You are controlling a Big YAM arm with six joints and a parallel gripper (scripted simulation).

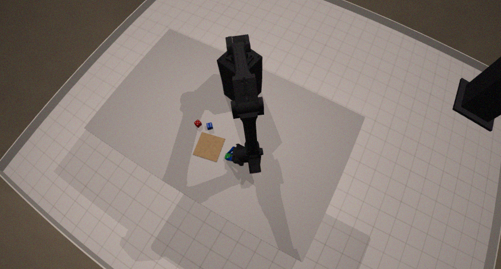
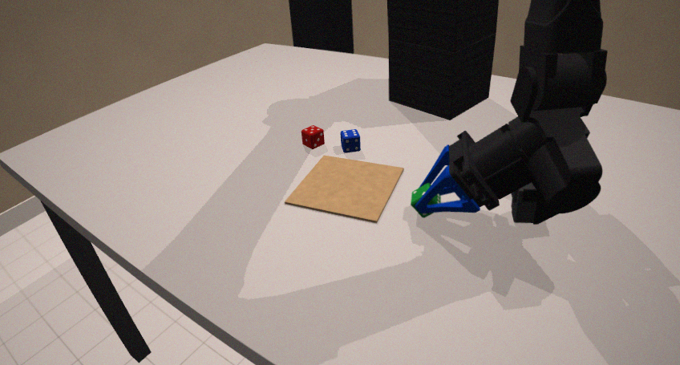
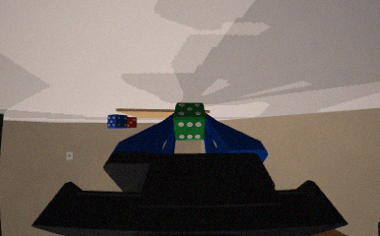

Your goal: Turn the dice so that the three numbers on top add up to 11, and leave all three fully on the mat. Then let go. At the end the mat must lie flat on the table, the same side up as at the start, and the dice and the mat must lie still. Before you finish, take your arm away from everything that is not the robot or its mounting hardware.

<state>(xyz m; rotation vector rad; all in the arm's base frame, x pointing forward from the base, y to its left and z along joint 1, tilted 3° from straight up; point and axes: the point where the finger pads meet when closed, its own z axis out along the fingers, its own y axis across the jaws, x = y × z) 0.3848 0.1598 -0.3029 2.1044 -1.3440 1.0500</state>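
The green die lies right at my hand. The rest, counted from my hand: tan mat 13 cm to the right, 2 cm below, 1 cm ahead; then red die 26 cm to the right, 7 cm behind, 1 cm below; then blue die 19 cm to the right, 9 cm behind, 1 cm below.
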